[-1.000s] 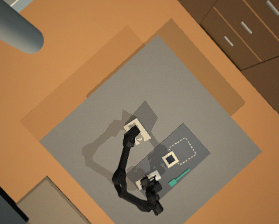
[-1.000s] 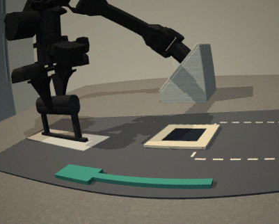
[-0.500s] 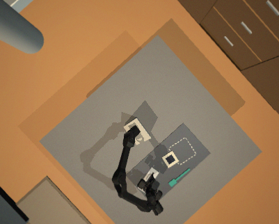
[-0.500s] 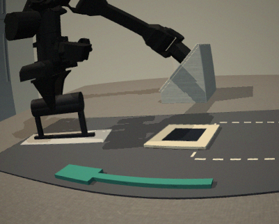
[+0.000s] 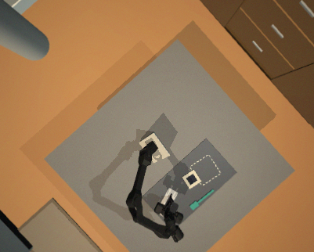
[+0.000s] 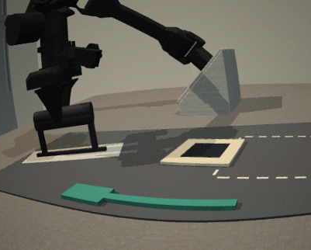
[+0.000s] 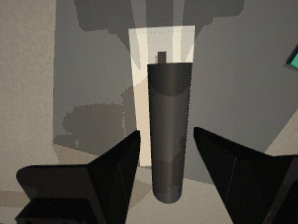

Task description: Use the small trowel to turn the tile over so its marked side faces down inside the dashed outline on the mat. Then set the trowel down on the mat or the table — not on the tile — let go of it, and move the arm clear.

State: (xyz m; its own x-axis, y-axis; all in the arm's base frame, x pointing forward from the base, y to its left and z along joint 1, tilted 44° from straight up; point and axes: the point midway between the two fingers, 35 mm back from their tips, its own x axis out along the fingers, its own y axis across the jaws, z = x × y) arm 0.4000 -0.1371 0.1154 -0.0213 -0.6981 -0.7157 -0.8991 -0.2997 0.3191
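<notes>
My gripper tip is 210 mm to the right of the dark mat and 80 mm above it. Round my gripper tip: trowel: 140 mm ahead, 200 mm to the left, 60 mm below; then tile: 20 mm behind, 250 mm to the left, 60 mm below.
</notes>
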